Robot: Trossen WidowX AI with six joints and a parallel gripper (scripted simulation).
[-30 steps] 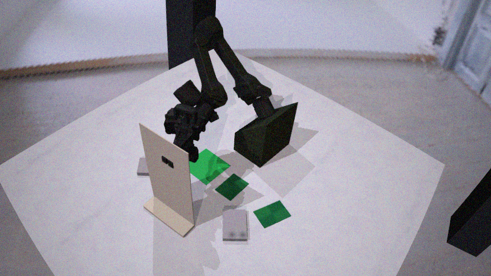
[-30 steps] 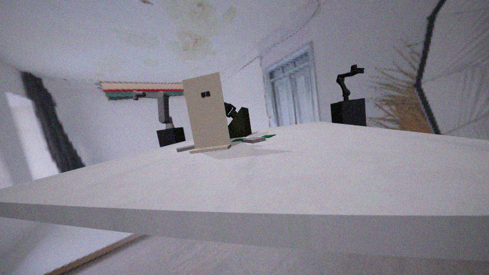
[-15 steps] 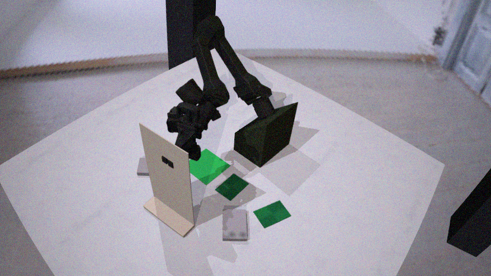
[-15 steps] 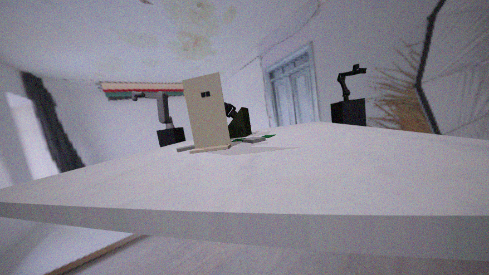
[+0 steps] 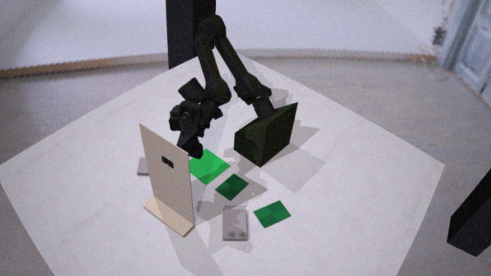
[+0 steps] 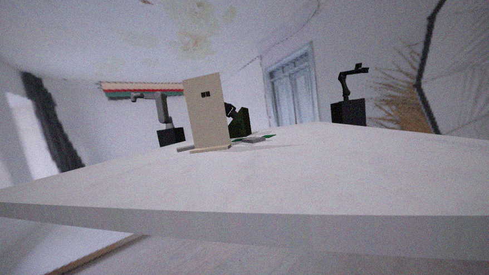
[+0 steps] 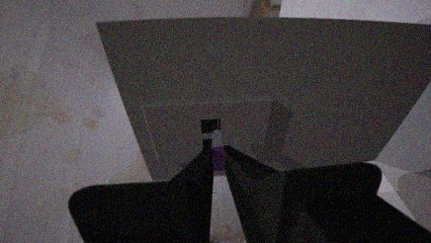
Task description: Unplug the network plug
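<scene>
My gripper tip is 170 mm past the green marked square, 40 mm to the left of it and 230 mm above it. Round my gripper tip: beige upright panel: 50 mm ahead, 90 mm below; then purple network plug: right at my gripper tip.
</scene>
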